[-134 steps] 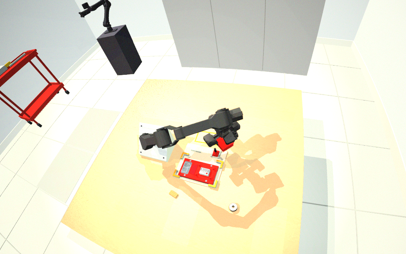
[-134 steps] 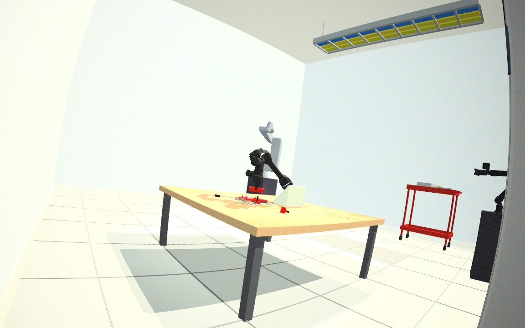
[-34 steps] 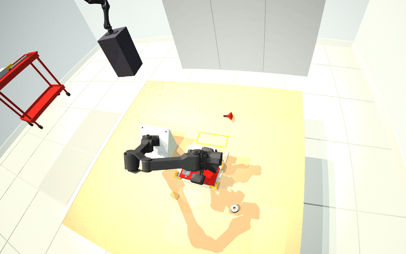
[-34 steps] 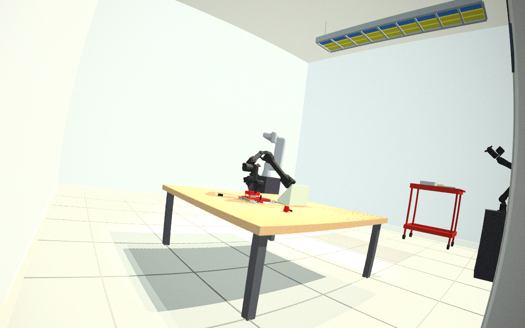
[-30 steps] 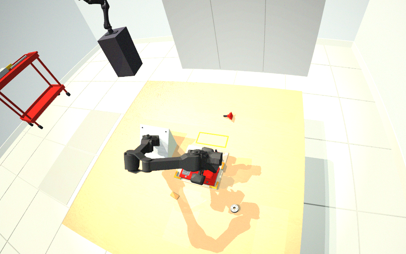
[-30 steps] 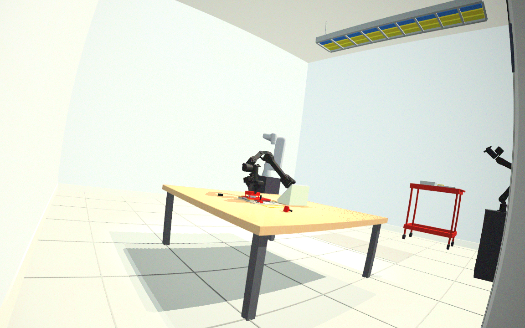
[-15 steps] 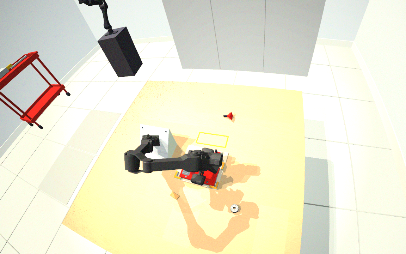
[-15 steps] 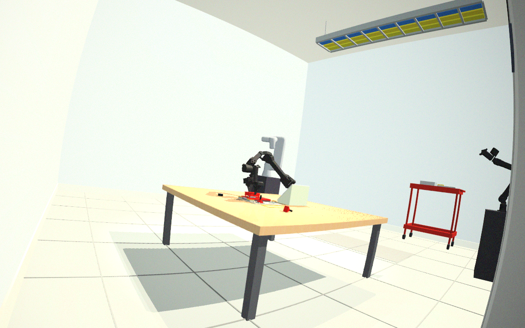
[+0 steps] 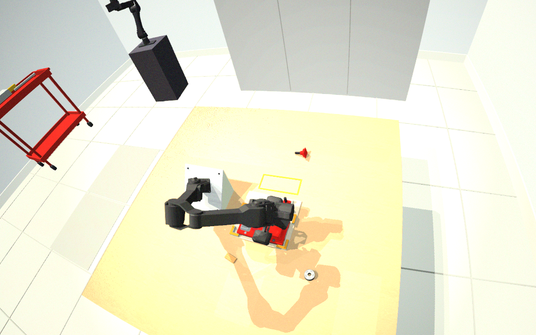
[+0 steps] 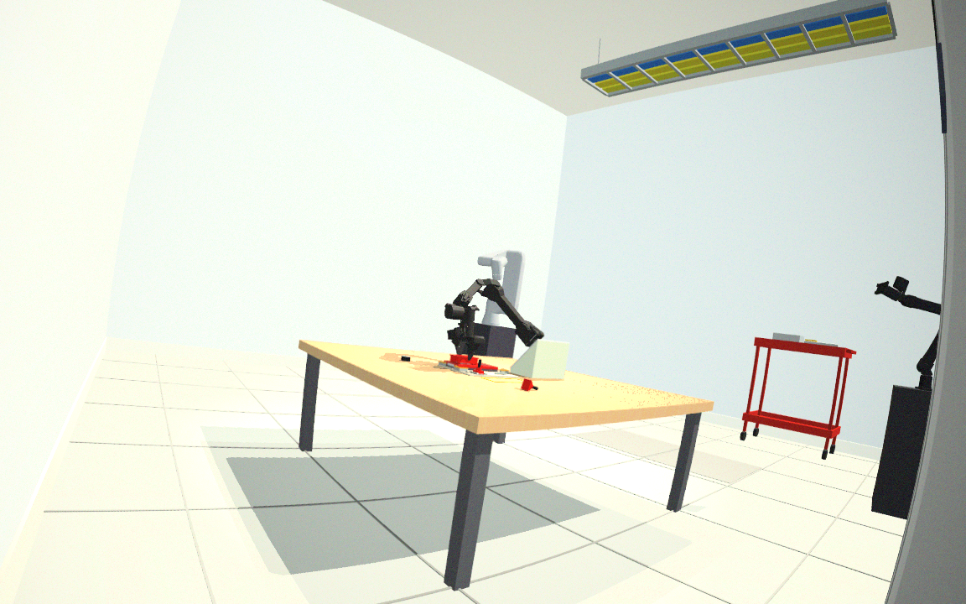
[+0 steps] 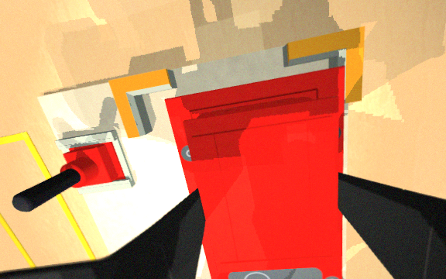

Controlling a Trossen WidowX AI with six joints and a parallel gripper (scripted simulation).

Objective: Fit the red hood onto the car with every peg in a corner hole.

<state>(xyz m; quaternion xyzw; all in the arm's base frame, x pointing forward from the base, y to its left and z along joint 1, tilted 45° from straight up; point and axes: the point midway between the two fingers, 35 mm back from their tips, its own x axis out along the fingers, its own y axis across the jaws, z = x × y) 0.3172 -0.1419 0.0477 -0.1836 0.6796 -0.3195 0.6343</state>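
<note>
The red hood is right at my gripper tip. Also, from my gripper tip: jig 4 cm to the left, 3 cm below, 3 cm behind; then tan block 15 cm behind, 14 cm to the right, 4 cm below.
</note>
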